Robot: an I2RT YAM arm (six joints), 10 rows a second.
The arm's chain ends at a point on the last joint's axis. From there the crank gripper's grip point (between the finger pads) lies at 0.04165 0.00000 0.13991 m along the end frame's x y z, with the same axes.
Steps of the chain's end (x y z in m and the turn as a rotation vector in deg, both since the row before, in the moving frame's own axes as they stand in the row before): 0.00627, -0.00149, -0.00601, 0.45, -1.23, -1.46; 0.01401, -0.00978, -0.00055, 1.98, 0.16, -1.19; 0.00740, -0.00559, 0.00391, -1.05, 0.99, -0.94; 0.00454, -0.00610, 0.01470, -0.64, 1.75, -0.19; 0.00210, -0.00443, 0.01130, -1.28, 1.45, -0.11; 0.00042, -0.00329, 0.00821, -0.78, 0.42, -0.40; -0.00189, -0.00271, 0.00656, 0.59, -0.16, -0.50
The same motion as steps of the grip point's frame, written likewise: 0.00323, -0.00361, -0.00516, 0.45, -1.23, -1.46; 0.01434, -0.01548, -0.00077, 1.98, 0.16, -1.19; 0.00983, -0.00374, 0.00315, -1.05, 0.99, -0.94; 0.00880, -0.00469, 0.01335, -0.64, 1.75, -0.19; 0.00563, -0.00140, 0.01017, -1.28, 1.45, -0.11; 0.00145, -0.00168, 0.00789, -0.78, 0.42, -0.40; -0.00229, -0.00451, 0.00667, 0.59, -0.16, -0.50
